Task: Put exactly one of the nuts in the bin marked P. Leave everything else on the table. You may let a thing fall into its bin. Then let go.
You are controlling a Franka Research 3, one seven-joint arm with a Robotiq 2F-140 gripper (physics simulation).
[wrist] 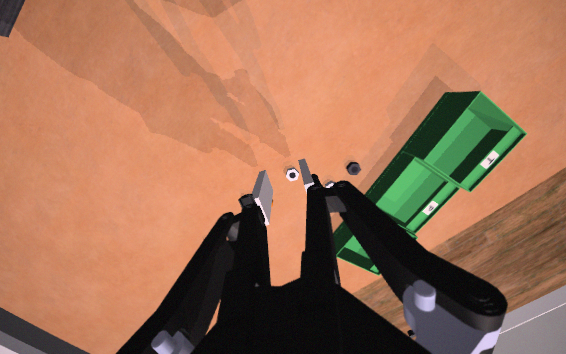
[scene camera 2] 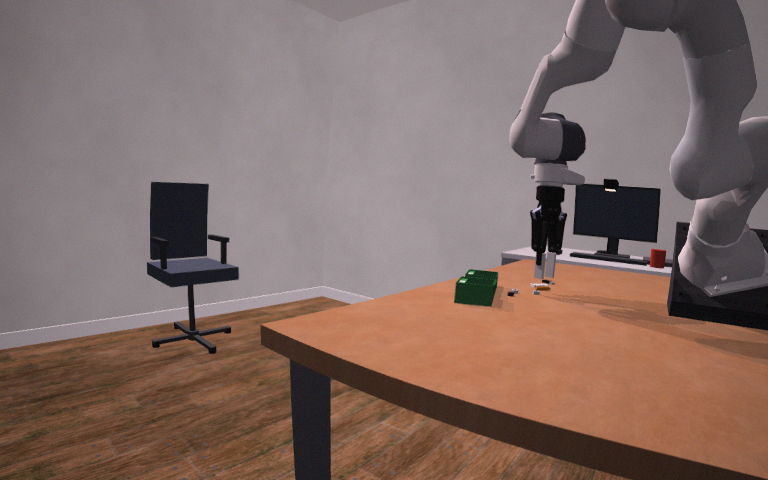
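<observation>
A light nut lies on the table; in the wrist view it shows in the gap between the fingertips. A dark nut lies to its right, towards the bins. Another light nut is mostly hidden behind the right finger in the wrist view. My gripper is partly open and empty, pointing down above the table. The green bin marked P is the middle one of the row, to the right of the fingers in the wrist view.
The bin marked T and a third bin, partly hidden by the gripper, adjoin it. An orange piece, a white piece and a small black thing lie near the nuts. A monitor and red cup stand behind.
</observation>
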